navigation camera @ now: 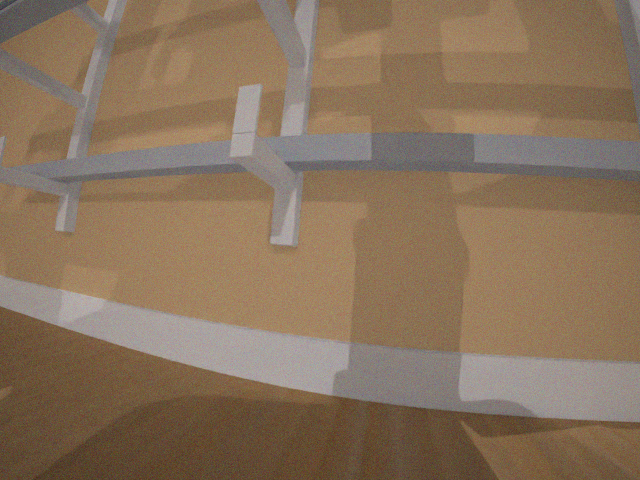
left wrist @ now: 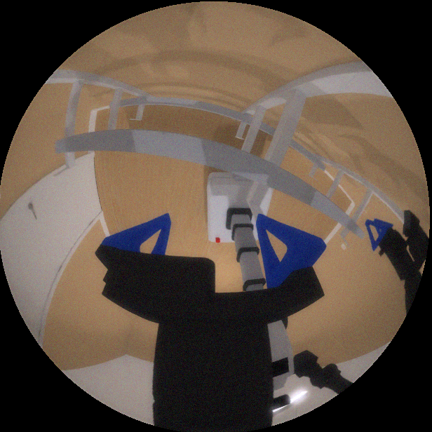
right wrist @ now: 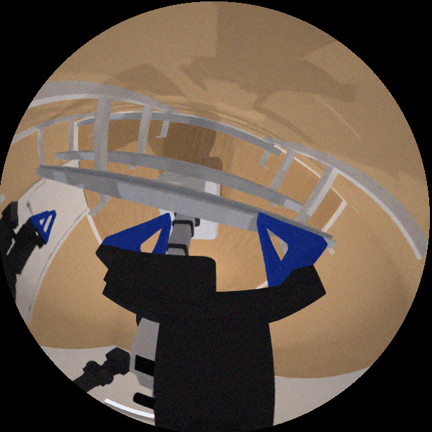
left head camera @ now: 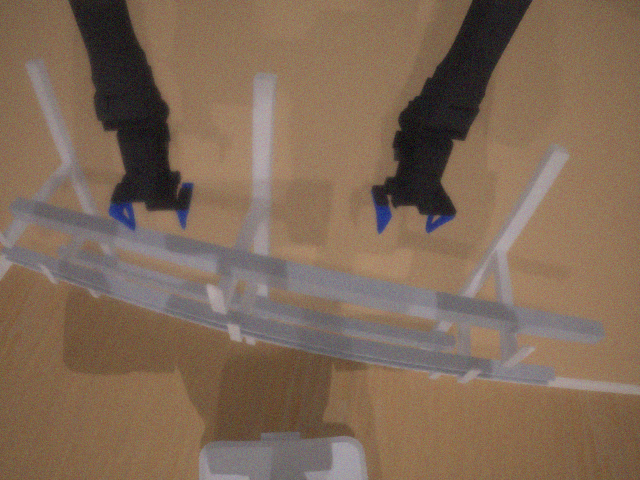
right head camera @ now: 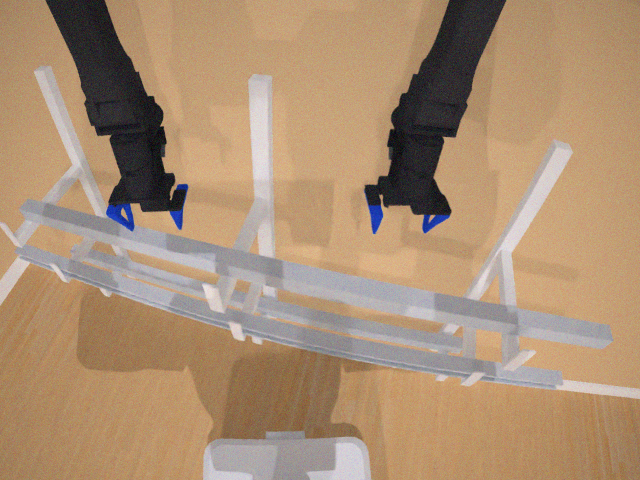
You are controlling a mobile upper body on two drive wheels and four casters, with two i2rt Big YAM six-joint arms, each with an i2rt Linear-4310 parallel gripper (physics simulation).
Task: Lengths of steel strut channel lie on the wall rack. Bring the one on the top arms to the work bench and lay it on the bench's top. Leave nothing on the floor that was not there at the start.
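Places are measured from the left arm's base along level axes (x ahead, y left, z up), in metres.
Where they show: left gripper, between the fingertips: (left head camera: 159,227) (right head camera: 156,228); right gripper, between the fingertips: (left head camera: 403,231) (right head camera: 399,231).
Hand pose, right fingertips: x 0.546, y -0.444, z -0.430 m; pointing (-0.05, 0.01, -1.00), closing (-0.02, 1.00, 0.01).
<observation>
Each offset is from my right fingertips to the top centre of the thing. "pt": to the spot under its first point.
The top strut {pt dx -0.058, dy +0.080, dz -0.099 m} (left head camera: 356,289) (right head camera: 356,286) (left wrist: 170,145) (right wrist: 150,196), a long grey bar, lies across the upper arms of the white wall rack (left head camera: 263,129) (right head camera: 261,129) (navigation camera: 297,116). My left gripper (left head camera: 158,227) (right head camera: 156,228) (left wrist: 213,218) is open and empty; one finger overlaps the strut's upper edge in the head views. My right gripper (left head camera: 405,231) (right head camera: 400,232) (right wrist: 213,217) is open and empty; in the head views it shows above the strut's line with a gap. In both wrist views the strut crosses beyond the fingertips. Contact is not visible. The work bench does not show.
More grey struts {pt dx -0.110, dy -0.079, dz -0.339 m} (left head camera: 403,356) (right head camera: 408,359) lie on the lower rack arms; one strut (navigation camera: 423,152) also crosses the navigation view. My white base (left head camera: 346,465) (right head camera: 351,465) shows at the bottom of the head views. A pale door-like panel (left wrist: 55,210) stands at the left wrist view's left.
</observation>
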